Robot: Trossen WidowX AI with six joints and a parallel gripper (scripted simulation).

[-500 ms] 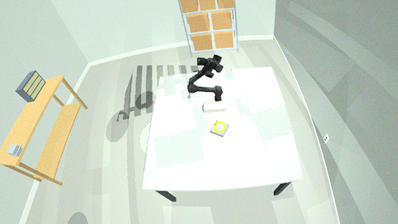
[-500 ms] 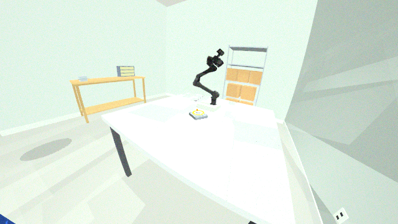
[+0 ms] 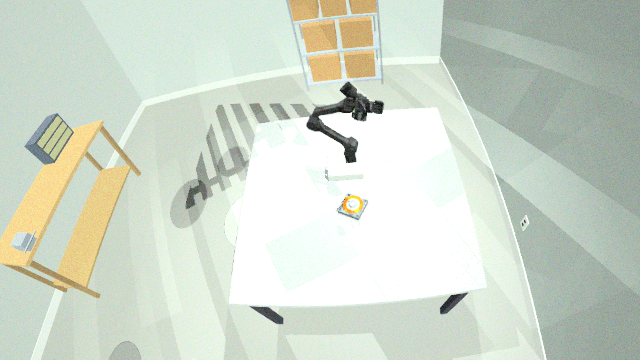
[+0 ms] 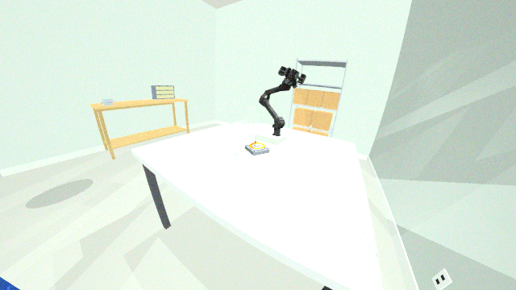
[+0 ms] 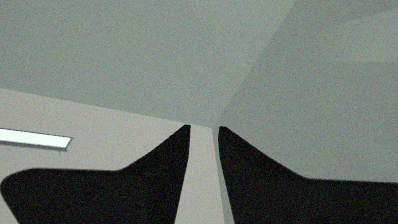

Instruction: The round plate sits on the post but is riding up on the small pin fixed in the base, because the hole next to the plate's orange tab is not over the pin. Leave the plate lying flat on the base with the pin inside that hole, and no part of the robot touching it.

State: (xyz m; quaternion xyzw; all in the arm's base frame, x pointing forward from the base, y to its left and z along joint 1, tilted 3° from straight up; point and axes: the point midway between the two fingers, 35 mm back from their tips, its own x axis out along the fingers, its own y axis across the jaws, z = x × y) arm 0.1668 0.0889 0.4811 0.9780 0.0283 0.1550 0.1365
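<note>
Right now my gripper tip is 51 cm above the square grey base, 13 cm to the left of it and 13 cm short of it.
</note>
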